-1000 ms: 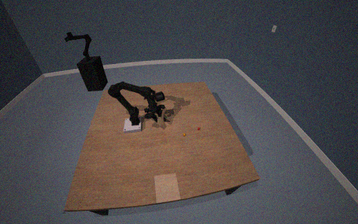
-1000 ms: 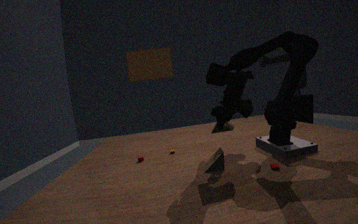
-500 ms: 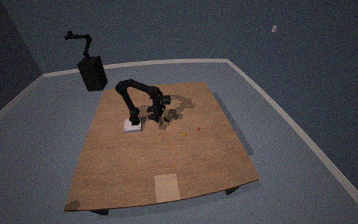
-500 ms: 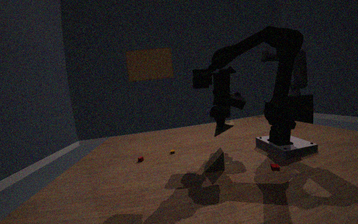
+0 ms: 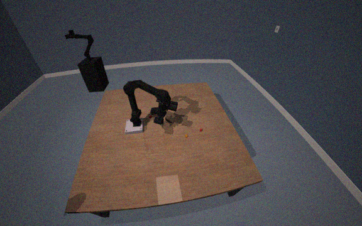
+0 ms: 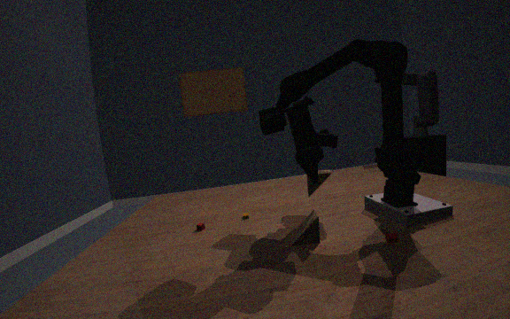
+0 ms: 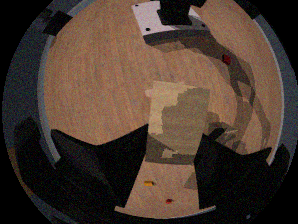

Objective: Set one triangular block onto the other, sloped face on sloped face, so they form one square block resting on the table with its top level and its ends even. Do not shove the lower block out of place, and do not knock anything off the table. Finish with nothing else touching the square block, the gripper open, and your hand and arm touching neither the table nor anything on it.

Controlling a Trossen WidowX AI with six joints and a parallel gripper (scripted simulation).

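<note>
My gripper tip is now 50 mm short of the tan triangular block, 110 mm to the right of it and 90 mm above it. The rest, counted from my gripper tip: small yellow piece 200 mm ahead, 70 mm to the right, 100 mm below.
</note>
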